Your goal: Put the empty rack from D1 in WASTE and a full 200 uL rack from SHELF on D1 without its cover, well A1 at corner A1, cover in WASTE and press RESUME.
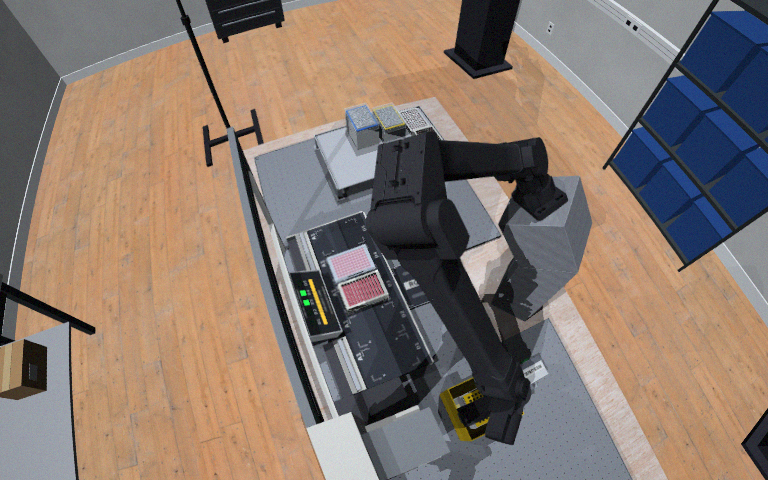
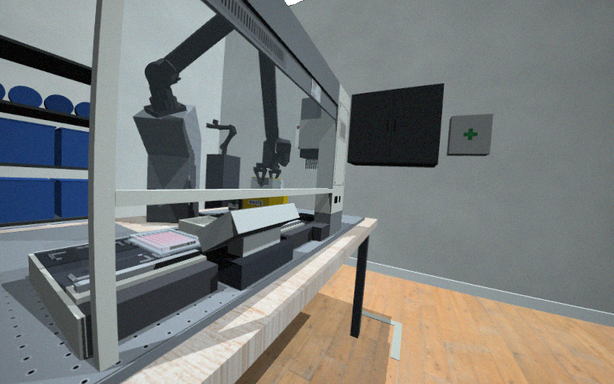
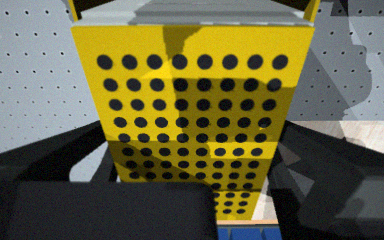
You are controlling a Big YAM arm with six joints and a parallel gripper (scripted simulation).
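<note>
Now: hand 1 cm short of the yellow tip rack and 1 cm below it. Also, from my hand: yellow waste bin: 13 cm below; spare nest: 3 cm behind, 41 cm to the right, 17 cm below; resume box: 17 cm behind, 1 cm to the right, 10 cm below.
</note>
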